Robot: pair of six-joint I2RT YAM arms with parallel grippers.
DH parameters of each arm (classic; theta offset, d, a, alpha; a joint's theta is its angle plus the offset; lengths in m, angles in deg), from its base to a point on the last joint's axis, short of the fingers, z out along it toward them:
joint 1: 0 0.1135 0.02 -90
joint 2: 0 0 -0.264 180
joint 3: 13.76 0 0.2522 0
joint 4: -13.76 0 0.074 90
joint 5: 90 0 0 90
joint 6: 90 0.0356 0 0
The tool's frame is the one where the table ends.
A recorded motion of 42 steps. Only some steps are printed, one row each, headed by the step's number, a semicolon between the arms.
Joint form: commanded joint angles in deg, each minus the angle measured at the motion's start. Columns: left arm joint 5, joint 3, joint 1, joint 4, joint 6, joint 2; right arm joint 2, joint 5, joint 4, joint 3, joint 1, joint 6.
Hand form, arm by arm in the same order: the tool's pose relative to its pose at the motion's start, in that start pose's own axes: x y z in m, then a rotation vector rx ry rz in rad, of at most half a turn. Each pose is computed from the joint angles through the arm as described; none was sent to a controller.
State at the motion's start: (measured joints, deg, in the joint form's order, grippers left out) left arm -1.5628 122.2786 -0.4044 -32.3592 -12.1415 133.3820; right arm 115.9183 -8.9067 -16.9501 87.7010 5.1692 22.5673
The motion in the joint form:
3: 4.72 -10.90 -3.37 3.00 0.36 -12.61; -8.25 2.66 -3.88 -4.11 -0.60 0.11
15: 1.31 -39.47 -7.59 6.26 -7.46 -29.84; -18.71 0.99 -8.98 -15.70 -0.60 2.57
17: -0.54 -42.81 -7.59 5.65 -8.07 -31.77; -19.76 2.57 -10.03 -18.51 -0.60 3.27
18: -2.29 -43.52 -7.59 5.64 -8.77 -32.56; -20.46 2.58 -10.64 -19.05 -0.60 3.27
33: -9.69 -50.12 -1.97 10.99 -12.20 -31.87; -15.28 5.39 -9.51 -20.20 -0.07 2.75
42: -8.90 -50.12 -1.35 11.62 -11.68 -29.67; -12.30 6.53 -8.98 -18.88 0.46 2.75
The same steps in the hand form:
3: -0.0005 -0.0309 -0.0651 0.1408 -0.0537 0.0461; -0.0004 0.0011 -0.0449 0.0476 -0.0258 0.0087
15: 0.0850 -0.0346 -0.1076 0.0962 0.0868 -0.0352; 0.0413 -0.0080 -0.0826 0.0634 0.0834 0.0678
17: 0.0974 -0.0289 -0.1116 0.0538 0.1101 -0.0421; 0.0547 -0.0145 -0.0829 0.1089 0.1165 0.0852
18: 0.0984 -0.0271 -0.1148 0.0247 0.0992 -0.0532; 0.0570 -0.0149 -0.0858 0.1122 0.1235 0.0862
33: 0.1160 0.0201 -0.0929 -0.1769 0.0716 -0.1731; 0.0740 -0.0255 -0.0554 0.1878 0.1906 0.0759
42: 0.1216 0.0246 -0.0800 -0.1794 0.1013 -0.1696; 0.0753 -0.0255 -0.0411 0.2091 0.2037 0.0680

